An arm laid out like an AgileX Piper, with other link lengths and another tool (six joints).
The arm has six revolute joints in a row. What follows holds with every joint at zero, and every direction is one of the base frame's.
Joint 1 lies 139.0 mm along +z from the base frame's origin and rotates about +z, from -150.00 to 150.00 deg.
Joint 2 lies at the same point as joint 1 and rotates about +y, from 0.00 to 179.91 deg.
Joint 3 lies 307.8 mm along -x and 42.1 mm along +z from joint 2 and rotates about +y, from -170.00 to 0.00 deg.
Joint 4 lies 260.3 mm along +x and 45.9 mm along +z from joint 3 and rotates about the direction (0.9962, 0, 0.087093), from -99.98 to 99.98 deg.
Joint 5 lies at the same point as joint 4 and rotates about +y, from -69.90 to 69.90 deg.
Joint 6 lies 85.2 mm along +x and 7.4 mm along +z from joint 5 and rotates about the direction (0.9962, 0, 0.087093), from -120.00 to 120.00 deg.
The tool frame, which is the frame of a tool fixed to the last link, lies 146.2 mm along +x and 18.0 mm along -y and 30.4 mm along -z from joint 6; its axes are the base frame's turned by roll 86.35, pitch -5.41 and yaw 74.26 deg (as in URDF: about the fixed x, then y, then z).
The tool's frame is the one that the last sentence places.
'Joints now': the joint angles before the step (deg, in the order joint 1, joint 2, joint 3, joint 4, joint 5, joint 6). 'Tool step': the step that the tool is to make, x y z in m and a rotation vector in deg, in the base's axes. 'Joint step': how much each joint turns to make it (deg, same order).
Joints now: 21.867 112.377 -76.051 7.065 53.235 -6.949
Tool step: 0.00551 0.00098 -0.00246 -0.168 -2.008 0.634
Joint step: 0.396 -0.139 0.704 -0.900 -2.379 0.000
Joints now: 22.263 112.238 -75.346 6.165 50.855 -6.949
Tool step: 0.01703 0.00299 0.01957 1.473 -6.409 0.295
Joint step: 0.096 -3.130 0.416 -1.022 -3.793 -0.002
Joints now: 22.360 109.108 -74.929 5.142 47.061 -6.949
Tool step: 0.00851 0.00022 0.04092 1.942 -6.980 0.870
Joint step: -0.001 -6.149 0.622 -0.643 -1.628 -0.742
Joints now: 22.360 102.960 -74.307 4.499 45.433 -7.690
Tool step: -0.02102 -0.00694 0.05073 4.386 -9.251 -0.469
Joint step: 0.000 -13.040 8.046 0.895 -5.232 -0.307
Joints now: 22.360 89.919 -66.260 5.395 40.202 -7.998
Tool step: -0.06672 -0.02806 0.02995 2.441 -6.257 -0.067
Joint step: 0.000 -18.827 14.025 0.001 -1.913 -0.129
